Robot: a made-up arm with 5 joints.
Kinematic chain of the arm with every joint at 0, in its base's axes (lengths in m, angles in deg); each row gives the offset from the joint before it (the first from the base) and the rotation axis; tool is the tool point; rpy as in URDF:
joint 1: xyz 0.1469 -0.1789 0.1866 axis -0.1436 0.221 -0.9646
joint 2: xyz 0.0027 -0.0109 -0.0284 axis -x
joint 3: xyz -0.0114 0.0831 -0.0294 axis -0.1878 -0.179 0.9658
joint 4: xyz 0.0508 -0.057 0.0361 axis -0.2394 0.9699 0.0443
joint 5: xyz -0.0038 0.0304 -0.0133 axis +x
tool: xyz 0.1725 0.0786 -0.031 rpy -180 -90 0
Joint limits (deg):
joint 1: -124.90..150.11
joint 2: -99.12..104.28
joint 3: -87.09..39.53
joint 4: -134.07..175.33
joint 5: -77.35..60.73
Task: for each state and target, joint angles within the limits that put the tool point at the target. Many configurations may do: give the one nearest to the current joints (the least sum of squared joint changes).
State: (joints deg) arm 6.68 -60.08 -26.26 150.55 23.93
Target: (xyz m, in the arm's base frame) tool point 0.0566 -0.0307 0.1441
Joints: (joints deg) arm 13.59 -48.95 -6.52 138.77 31.54
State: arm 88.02 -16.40 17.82 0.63 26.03
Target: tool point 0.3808 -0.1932 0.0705
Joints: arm 57.14 -17.16 21.20 26.46 18.45
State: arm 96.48 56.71 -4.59 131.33 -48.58
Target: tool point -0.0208 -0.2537 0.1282
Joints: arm 57.58 65.25 16.60 88.91 -53.91
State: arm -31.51 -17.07 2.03 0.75 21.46
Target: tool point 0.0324 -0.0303 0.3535
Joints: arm -75.16 -16.54 19.20 -26.53 34.39
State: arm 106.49 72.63 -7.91 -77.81 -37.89
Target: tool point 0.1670 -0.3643 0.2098
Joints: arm 117.81 65.46 -32.47 -70.79 -45.13
